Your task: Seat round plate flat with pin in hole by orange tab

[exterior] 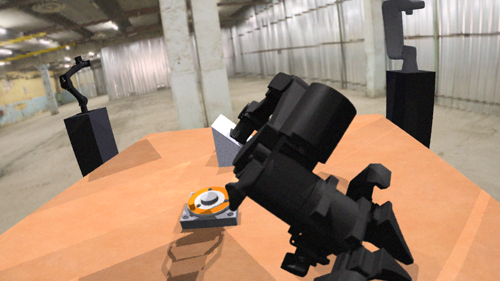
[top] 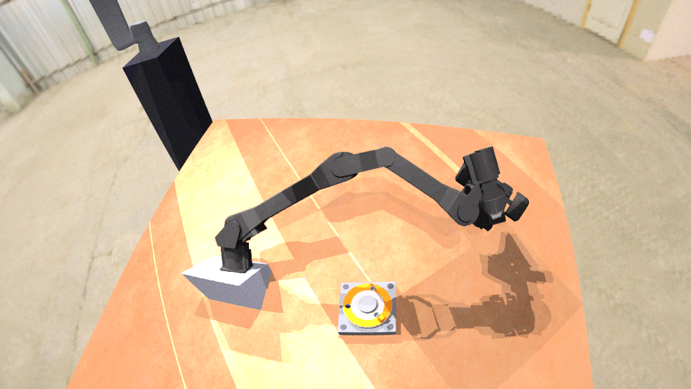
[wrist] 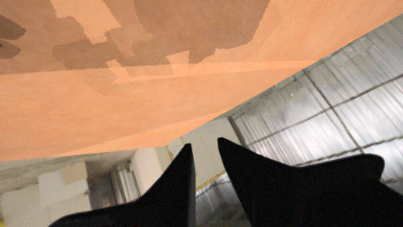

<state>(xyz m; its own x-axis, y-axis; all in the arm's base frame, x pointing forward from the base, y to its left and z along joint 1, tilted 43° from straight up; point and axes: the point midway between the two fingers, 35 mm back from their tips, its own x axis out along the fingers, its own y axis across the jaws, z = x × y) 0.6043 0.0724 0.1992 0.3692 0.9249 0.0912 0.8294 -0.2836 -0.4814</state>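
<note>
My gripper tip is 32 cm past the square grey base, 28 cm to the left of it and 7 cm above it.
</note>
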